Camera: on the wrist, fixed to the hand. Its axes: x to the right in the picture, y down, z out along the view.
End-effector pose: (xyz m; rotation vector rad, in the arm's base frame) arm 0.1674 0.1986 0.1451 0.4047 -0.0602 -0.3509
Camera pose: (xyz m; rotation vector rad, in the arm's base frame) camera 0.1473 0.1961 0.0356 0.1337 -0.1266 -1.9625
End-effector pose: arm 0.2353 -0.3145 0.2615 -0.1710 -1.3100 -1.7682
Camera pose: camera 0.2445 -0.3829 0.1741 -0.4042 1.1944 2.2125
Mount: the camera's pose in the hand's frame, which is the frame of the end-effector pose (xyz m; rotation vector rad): -0.0167 -0.0520 -0.0971 -0.1596 -0.4279 -1.5551
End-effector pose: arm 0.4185 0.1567 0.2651 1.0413 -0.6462 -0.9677
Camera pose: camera 0.4729 0.2024 0.1793 1.1169 0.0592 -2.5797
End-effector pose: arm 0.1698 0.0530 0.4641 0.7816 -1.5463 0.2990
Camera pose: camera 0.2770 0.0796 0.4494 1.7161 -0.9005 -1.1675
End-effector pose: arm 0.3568 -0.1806 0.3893 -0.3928 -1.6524 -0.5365
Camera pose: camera 0.4114 -0.2768 0.3761 0.8576 -2.1030 -1.8033
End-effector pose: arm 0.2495 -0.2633 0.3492 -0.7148 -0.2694 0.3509
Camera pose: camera 0.2805 -0.3637 0.3120 -0.4030 -1.1551 -1.0261
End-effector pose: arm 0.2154 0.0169 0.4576 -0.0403 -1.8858 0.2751
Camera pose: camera 0.3176 -0.0199 0.4822 1.3892 -1.8009 -0.9851
